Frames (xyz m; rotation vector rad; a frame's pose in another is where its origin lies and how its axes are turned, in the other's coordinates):
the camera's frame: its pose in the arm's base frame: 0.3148 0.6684 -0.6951 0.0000 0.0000 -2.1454
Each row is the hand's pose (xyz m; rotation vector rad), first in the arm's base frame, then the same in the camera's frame.
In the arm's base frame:
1: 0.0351 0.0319 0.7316 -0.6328 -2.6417 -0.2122
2: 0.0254 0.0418 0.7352 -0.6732 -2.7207 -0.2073
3: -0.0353 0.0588 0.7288 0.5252 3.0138 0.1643
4: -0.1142 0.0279 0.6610 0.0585 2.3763 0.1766
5: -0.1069 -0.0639 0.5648 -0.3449 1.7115 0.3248
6: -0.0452 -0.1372 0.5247 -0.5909 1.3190 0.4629
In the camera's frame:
1: 0.6863 0.1112 1.4267 2.0640 -1.8590 0.4140
2: 0.6833 0.0976 1.4303 2.0942 -1.9147 0.3175
3: 0.7020 0.0374 1.4239 2.4123 -1.9136 -0.1847
4: 0.7708 -0.0120 1.3561 -2.3508 1.3544 1.0481
5: 0.8439 0.0440 1.2599 -2.0630 0.6364 1.7611
6: 0.8719 0.1357 1.2198 -1.8642 0.1437 2.1051

